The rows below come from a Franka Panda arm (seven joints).
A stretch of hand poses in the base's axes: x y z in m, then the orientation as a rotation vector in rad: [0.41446 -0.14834 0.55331 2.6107 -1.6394 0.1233]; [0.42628 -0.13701 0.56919 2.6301 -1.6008 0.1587]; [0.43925 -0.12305 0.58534 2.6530 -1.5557 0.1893]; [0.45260 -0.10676 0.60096 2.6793 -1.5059 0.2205]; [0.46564 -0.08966 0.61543 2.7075 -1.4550 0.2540]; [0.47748 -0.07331 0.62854 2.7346 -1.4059 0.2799]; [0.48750 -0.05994 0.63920 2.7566 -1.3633 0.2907]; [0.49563 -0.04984 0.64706 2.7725 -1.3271 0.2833]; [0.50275 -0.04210 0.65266 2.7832 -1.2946 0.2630]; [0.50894 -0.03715 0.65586 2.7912 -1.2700 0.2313]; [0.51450 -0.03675 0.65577 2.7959 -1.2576 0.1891]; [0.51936 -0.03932 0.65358 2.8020 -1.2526 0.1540]
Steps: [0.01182 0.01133 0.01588 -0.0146 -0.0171 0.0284]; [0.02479 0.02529 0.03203 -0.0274 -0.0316 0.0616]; [0.03814 0.04158 0.04765 -0.0389 -0.0472 0.0986]; [0.05118 0.05868 0.06212 -0.0489 -0.0653 0.1369]; [0.06302 0.07503 0.07523 -0.0558 -0.0797 0.1737]; [0.07304 0.08840 0.08589 -0.0590 -0.0850 0.2050]; [0.08117 0.09850 0.09375 -0.0590 -0.0788 0.2303]; [0.08829 0.10624 0.09935 -0.0578 -0.0638 0.2518]; [0.09448 0.11119 0.10255 -0.0520 -0.0429 0.2679]; [0.10004 0.11159 0.10246 -0.0408 -0.0173 0.2757]; [0.10490 0.10902 0.10027 -0.0273 0.0015 0.2799]
